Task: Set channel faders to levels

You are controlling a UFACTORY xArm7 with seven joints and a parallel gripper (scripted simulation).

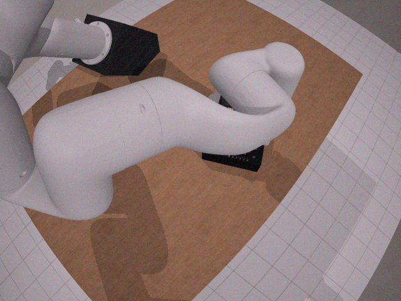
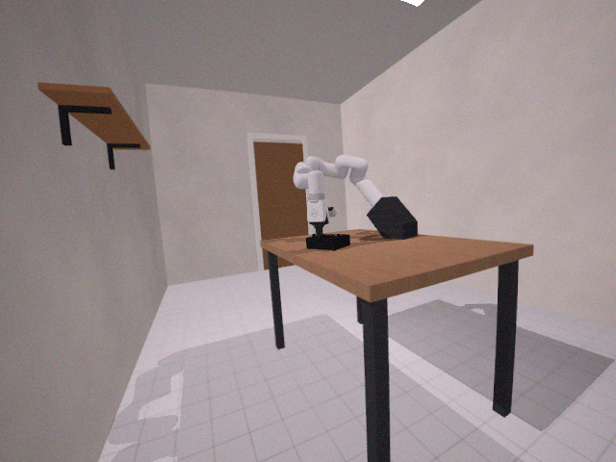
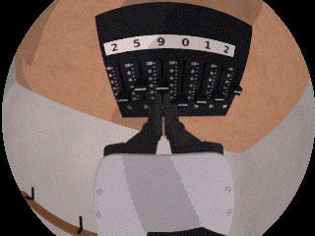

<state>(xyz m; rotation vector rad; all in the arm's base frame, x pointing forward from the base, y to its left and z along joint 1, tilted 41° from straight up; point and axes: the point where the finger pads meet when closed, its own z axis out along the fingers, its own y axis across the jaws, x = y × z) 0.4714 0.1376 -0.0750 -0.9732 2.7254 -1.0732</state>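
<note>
Right now my hand is 20 mm to the left of the channel fader cap, 20 mm past it and 10 mm above it. Round my hand: master fader cap: 70 mm behind, 60 mm to the left, 10 mm below; fader: 40 mm to the right, 10 mm below, 10 mm ahead.
</note>
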